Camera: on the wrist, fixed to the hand. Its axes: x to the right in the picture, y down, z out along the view.
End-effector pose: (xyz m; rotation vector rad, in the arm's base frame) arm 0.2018 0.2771 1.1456 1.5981 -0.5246 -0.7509
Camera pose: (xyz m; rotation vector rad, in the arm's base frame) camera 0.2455 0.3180 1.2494 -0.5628 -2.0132 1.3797
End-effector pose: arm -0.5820 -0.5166 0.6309 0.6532 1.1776 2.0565
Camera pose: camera -0.6466 -0.6015 0.6855 -1.2001 0.5395 -0.7371
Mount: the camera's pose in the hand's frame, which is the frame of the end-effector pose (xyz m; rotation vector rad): -0.0170 0.0988 -0.0657 0.0641 -0.3015 3.0353
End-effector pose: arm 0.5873 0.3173 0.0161 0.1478 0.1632 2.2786
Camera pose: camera 0.5146 0.2357 -0.0331 -0.3449 0.1612 -0.9280
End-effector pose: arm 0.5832 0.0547 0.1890 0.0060 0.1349 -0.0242
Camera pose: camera 0.5600 0.1544 0.1266 0.2623 -0.2980 2.9876
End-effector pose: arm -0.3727 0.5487 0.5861 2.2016 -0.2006 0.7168
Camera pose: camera -0.4508 0.5292 0.6749 0.0081 2.4040 -0.8639
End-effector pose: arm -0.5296 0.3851 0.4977 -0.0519 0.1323 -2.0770
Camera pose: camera -0.4416 0.3570 0.4213 -0.0434 -0.0918 0.9661
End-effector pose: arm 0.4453 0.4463 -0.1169 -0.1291 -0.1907 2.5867
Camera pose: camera 0.4180 0.3611 -0.1967 -0.0568 -0.0773 -0.6454
